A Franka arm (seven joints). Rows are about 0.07 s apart.
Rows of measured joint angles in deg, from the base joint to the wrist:
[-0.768, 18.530, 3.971, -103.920, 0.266, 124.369, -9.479]
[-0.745, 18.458, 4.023, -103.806, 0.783, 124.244, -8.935]
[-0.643, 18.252, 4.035, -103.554, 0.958, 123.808, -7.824]
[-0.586, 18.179, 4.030, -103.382, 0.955, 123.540, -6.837]
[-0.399, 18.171, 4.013, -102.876, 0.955, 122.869, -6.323]
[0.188, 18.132, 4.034, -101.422, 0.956, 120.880, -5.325]
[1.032, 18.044, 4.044, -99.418, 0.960, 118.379, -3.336]
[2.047, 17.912, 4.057, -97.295, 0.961, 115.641, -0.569]
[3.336, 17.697, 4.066, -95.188, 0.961, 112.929, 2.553]
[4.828, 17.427, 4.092, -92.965, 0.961, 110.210, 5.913]
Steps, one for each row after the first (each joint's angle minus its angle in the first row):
[0.023, -0.072, 0.052, 0.114, 0.517, -0.125, 0.544]
[0.125, -0.278, 0.064, 0.366, 0.692, -0.561, 1.655]
[0.182, -0.351, 0.059, 0.538, 0.689, -0.829, 2.642]
[0.369, -0.359, 0.042, 1.044, 0.689, -1.500, 3.156]
[0.956, -0.398, 0.063, 2.498, 0.690, -3.489, 4.154]
[1.800, -0.486, 0.073, 4.502, 0.694, -5.990, 6.143]
[2.815, -0.618, 0.086, 6.625, 0.695, -8.728, 8.910]
[4.104, -0.833, 0.095, 8.732, 0.695, -11.440, 12.032]
[5.596, -1.103, 0.121, 10.955, 0.695, -14.159, 15.392]

